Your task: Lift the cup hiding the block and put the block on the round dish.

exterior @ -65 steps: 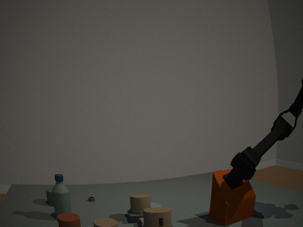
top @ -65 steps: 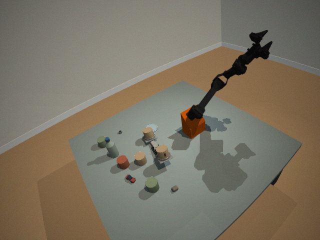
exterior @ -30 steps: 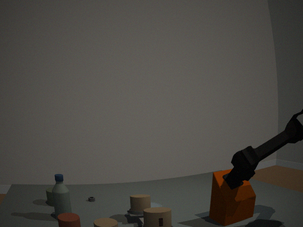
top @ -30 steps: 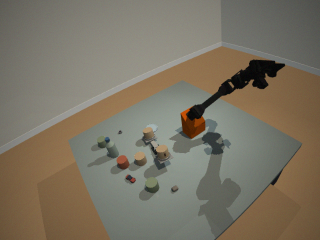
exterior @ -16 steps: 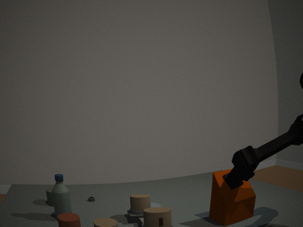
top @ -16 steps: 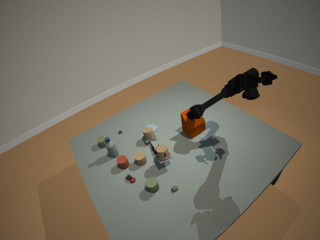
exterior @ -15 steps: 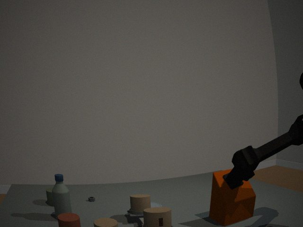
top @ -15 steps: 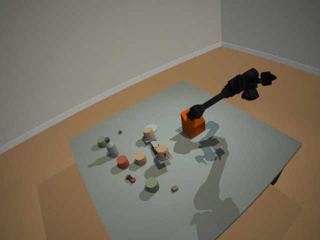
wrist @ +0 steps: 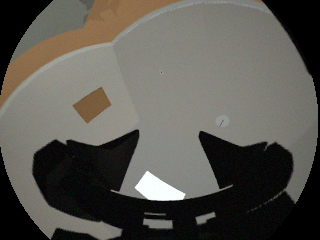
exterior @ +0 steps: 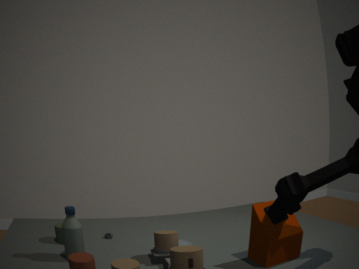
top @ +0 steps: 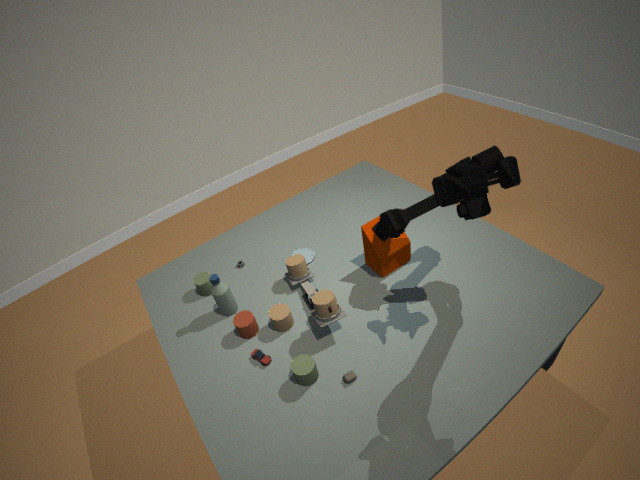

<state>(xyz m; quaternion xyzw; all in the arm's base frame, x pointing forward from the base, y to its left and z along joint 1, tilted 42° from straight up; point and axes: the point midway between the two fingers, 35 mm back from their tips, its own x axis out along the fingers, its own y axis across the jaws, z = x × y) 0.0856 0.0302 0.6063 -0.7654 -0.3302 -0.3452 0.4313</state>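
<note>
Now: gripper tip 630 mm to the left of the grey block, 530 mm above it and 110 mm short of it. The rest, counted from my gripper tip: toy car 560 mm below, 450 mm to the right, 420 mm ahead; then balance 540 mm below, 500 mm to the right, 150 mm ahead; then small stone 570 mm below, 280 mm ahead, 200 mm to the right.
</note>
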